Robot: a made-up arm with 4 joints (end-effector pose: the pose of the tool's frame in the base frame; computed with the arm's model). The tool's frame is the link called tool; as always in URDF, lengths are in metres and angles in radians. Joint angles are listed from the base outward.
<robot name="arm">
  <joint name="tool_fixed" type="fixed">
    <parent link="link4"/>
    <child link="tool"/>
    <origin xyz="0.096 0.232 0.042" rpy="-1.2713 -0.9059 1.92"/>
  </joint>
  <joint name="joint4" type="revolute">
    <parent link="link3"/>
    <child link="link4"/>
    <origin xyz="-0.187 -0.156 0.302" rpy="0 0 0"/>
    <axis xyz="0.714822 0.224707 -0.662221"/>
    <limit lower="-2.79" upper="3.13" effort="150" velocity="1.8"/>
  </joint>
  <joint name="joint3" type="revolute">
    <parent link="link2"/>
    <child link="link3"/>
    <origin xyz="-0.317 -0.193 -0.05" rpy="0 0 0"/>
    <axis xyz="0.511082 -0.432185 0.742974"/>
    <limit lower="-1.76" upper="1.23" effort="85" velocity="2.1"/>
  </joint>
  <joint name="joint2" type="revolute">
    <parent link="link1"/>
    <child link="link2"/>
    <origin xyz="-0.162 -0.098 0.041" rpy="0 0 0"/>
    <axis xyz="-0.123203 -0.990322 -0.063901"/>
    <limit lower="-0.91" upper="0.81" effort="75" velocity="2"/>
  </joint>
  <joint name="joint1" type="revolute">
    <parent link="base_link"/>
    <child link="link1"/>
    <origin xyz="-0.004 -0.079 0.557" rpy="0 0 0"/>
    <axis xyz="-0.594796 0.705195 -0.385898"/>
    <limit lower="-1.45" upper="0.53" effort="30" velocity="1.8"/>
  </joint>
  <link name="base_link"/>
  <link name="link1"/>
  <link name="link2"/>
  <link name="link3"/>
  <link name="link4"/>
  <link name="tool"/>
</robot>
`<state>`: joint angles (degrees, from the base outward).
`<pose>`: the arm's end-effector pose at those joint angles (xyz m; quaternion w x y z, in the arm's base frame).
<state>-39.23 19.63 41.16 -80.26</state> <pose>-0.3608 -0.5082 -0.0751 0.3585 0.3732 0.6438 -0.5636</pose>
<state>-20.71 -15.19 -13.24 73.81</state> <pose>-0.3361 -0.6355 0.8203 0.8040 0.0966 -0.5556 -0.1886</pose>
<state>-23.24 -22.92 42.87 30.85</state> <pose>-0.4190 -0.7223 0.7501 0.4798 0.4598 -0.7189 0.2038</pose>
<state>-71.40 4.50 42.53 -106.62</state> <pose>0.0363 -0.3915 -0.2337 0.5161 0.5186 0.5697 -0.3743</pose>
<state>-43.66 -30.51 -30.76 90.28</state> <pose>-0.1797 -0.7305 0.6559 0.8287 0.1005 -0.4633 -0.2975</pose>
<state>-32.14 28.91 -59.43 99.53</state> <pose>-0.5127 -0.5744 0.4790 0.4745 -0.0234 -0.6016 -0.6421</pose>
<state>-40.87 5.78 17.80 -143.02</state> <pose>-0.3263 -0.6717 -0.0174 0.4079 0.5072 0.2313 -0.7231</pose>
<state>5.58 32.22 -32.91 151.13</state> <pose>-0.7285 -0.5451 0.7052 0.3374 0.0240 -0.5154 -0.7874</pose>
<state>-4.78 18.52 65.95 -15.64</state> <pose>-0.6877 -0.6022 0.4898 0.0468 -0.1429 0.8235 -0.5471</pose>
